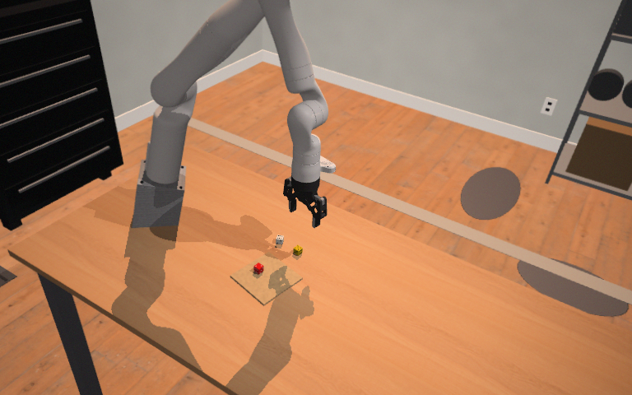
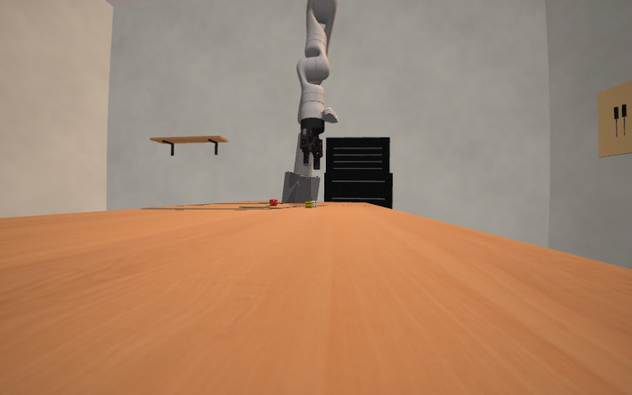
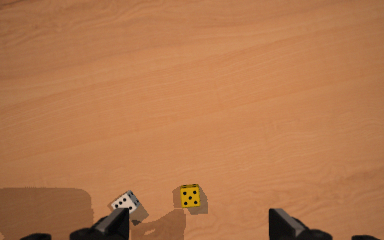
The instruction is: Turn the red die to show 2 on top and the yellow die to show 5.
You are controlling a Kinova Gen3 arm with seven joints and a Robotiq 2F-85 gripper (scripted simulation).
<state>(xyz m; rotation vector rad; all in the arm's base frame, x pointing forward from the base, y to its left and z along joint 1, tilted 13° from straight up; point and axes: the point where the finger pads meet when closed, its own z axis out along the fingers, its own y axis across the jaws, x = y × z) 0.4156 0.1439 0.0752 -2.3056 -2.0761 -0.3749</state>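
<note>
The yellow die is 12 cm below my hand, 1 cm to the right of it and 1 cm behind it. Also, from my hand: white die (12 cm below, 8 cm behind, 1 cm to the right); then tan mat (14 cm to the right, 13 cm below); then red die (14 cm to the right, 12 cm below, 3 cm behind).
</note>
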